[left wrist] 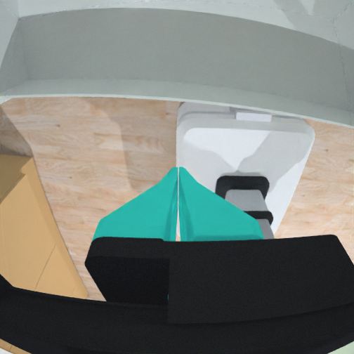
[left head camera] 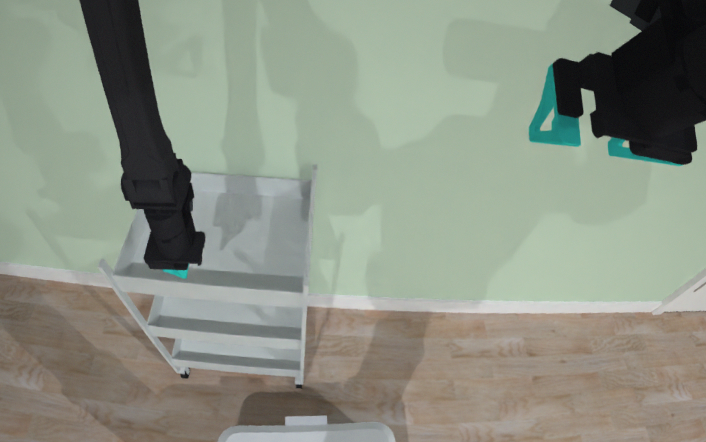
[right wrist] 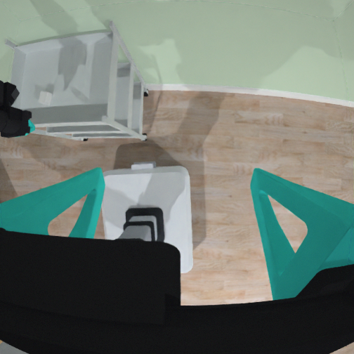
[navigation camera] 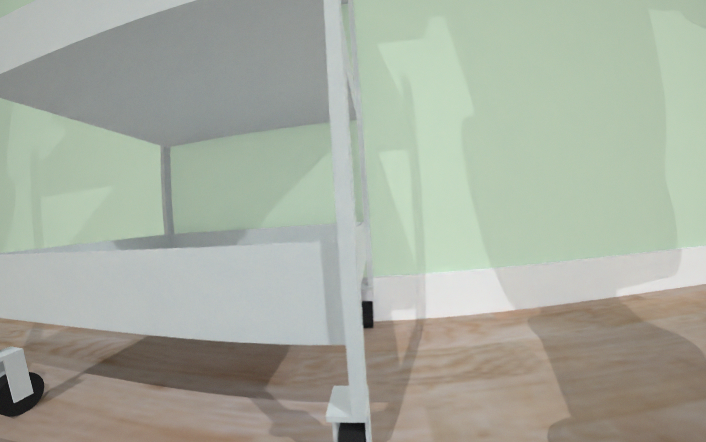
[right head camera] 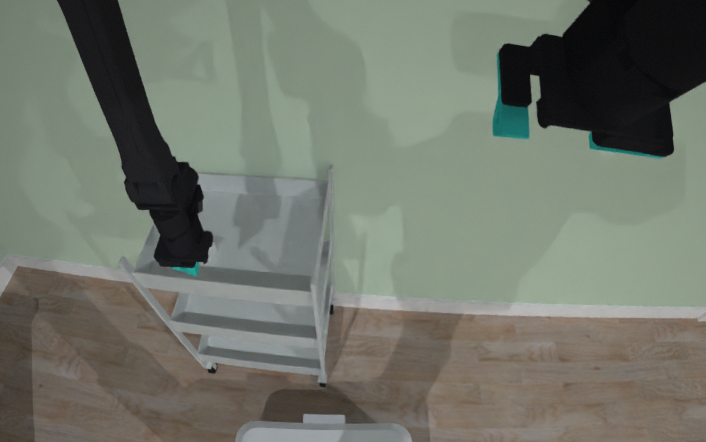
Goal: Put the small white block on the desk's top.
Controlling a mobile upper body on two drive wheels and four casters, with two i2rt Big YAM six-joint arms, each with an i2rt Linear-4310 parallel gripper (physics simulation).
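Frame: origin at the left arm's base, x down, y back, z left, level; metres.
Seen in the pictures: left gripper, fingertip midpoint: (left head camera: 185,275) (right head camera: 196,273); right gripper, fingertip midpoint: (left head camera: 571,142) (right head camera: 544,135).
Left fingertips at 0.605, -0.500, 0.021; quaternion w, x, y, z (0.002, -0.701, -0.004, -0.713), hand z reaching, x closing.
A point is followed by its place in that frame, as x, y, z.
The small white block (right wrist: 45,97) lies in the top tray of the white cart (left head camera: 234,292) {0.701, -0.517, -0.065} (right head camera: 234,287) {0.693, -0.519, -0.038} (left wrist: 175,55) (right wrist: 113,75) (navigation camera: 342,182) {1.175, -0.496, -0.217}, near its front wall. In the head views my left arm hides most or all of it. My left gripper (left head camera: 177,273) {0.605, -0.500, 0.021} (right head camera: 186,269) {0.605, -0.500, 0.021} (left wrist: 177,175) (right wrist: 33,127) is shut with its fingertips together and nothing between them. It is near the tray's front wall, beside the block in the right wrist view. My right gripper (left head camera: 593,143) {0.127, -0.359, -0.453} (right head camera: 559,137) {0.127, -0.359, -0.453} (right wrist: 177,176) is open and empty, far right of the cart. No desk can be made out.
The robot's white base (left head camera: 307,434) {1.150, -0.290, -0.226} (right head camera: 323,433) {1.150, -0.288, -0.226} (left wrist: 225,150) (right wrist: 175,200) is in front of the cart. A tan box-like object (left wrist: 30,225) stands at the left in the left wrist view. A green wall (left head camera: 442,182) {0.667, -0.831, -0.590} (navigation camera: 547,156) {1.101, -0.828, -0.628} rises behind the cart.
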